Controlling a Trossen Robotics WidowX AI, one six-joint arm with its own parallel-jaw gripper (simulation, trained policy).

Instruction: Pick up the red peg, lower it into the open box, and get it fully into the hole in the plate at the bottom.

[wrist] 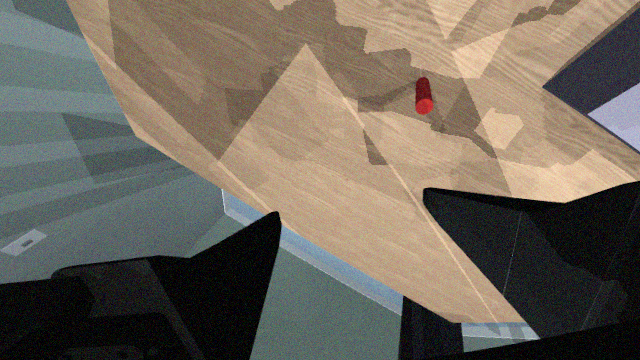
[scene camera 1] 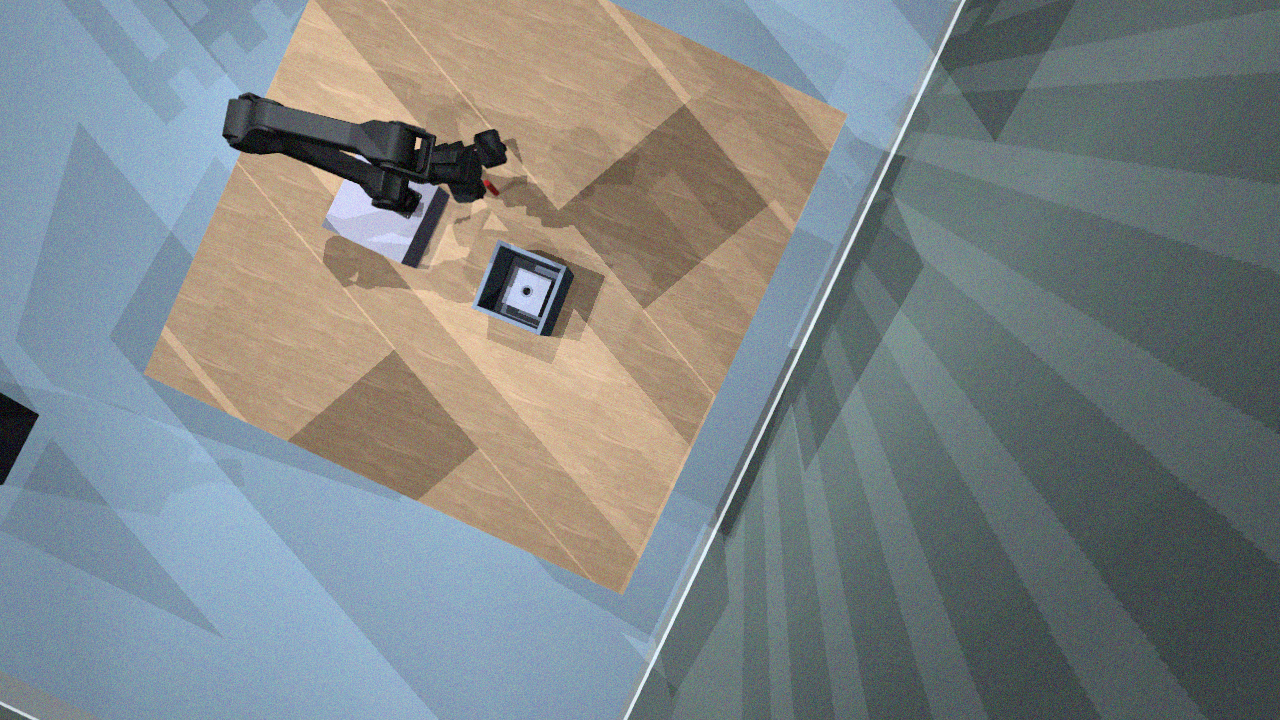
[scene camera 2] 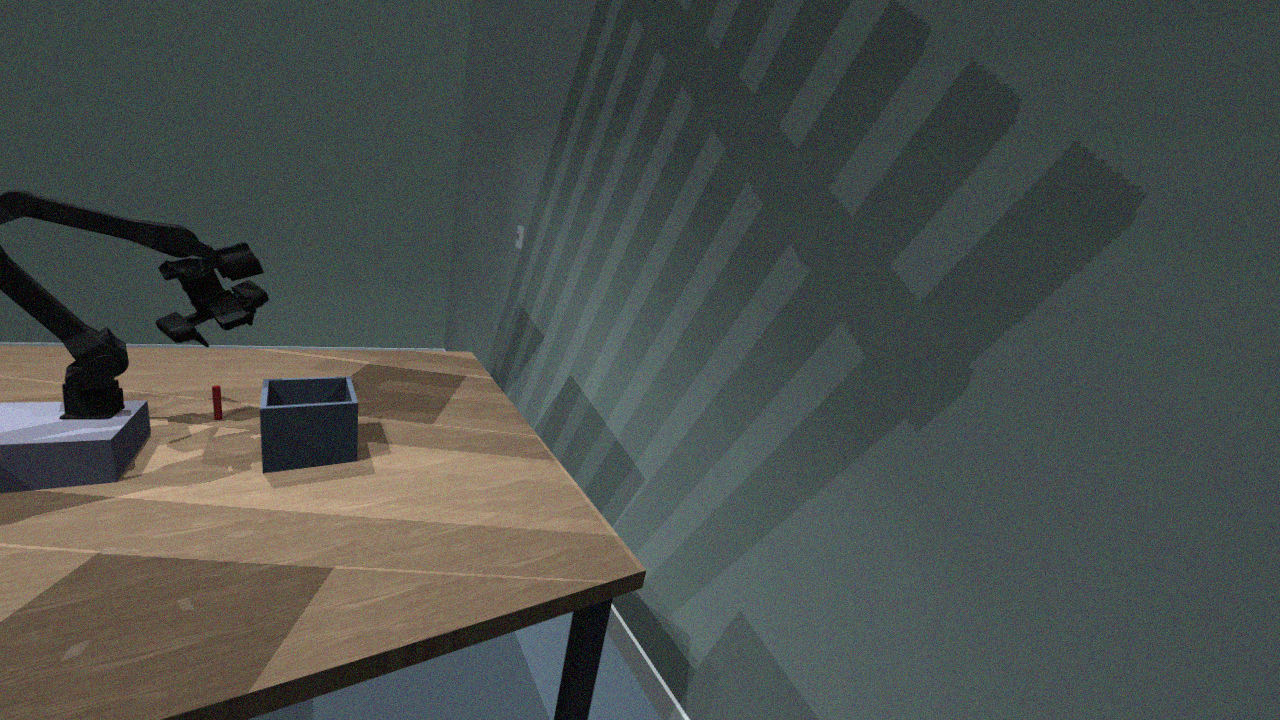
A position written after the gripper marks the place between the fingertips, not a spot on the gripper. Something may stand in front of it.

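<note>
Gripper (scene camera 2: 229, 335), dark blue box (scene camera 2: 305, 422). Gripper (scene camera 1: 488, 153), plate (scene camera 1: 521, 281). Gripper (wrist: 350, 207). Dark blue box out of frame in the wrist view. Plate out of frame in the wrist view.
</note>
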